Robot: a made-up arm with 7 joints. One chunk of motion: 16 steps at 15 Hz.
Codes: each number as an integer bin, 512 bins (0 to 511) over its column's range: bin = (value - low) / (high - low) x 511, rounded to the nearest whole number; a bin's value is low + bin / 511 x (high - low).
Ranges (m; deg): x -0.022..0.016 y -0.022..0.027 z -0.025..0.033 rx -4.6..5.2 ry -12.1..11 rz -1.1..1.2
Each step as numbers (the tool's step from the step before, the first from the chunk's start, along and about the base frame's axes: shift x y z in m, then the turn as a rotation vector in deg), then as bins.
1 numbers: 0.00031 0.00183 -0.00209 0.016 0.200 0.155
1 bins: 300 249 202 241 272 279
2 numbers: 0.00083 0.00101 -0.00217 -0.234 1.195 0.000
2 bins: 307 240 201 228 294 244
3 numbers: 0.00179 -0.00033 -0.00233 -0.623 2.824 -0.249
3 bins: 320 226 200 207 330 189
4 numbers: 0.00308 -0.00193 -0.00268 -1.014 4.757 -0.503
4 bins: 337 209 197 187 373 133
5 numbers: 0.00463 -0.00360 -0.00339 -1.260 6.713 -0.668
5 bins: 358 192 190 174 416 96
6 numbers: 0.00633 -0.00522 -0.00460 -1.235 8.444 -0.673
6 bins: 381 175 180 175 454 95
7 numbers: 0.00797 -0.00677 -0.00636 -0.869 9.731 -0.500
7 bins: 403 159 164 195 483 133
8 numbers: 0.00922 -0.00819 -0.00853 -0.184 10.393 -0.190
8 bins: 420 144 145 230 498 202
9 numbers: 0.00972 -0.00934 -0.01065 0.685 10.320 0.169
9 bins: 427 132 126 276 496 282
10 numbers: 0.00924 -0.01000 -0.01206 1.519 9.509 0.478
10 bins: 420 125 114 319 478 351
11 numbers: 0.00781 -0.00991 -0.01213 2.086 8.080 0.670
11 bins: 401 126 113 349 446 393
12 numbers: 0.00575 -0.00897 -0.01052 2.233 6.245 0.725
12 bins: 373 136 128 356 406 405
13 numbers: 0.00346 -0.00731 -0.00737 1.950 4.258 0.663
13 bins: 342 153 155 342 362 392
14 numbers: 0.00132 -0.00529 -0.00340 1.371 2.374 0.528
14 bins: 314 174 190 311 320 362
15 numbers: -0.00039 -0.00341 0.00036 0.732 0.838 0.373
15 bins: 291 194 223 278 286 327
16 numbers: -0.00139 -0.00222 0.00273 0.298 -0.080 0.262
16 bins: 277 206 244 255 266 303
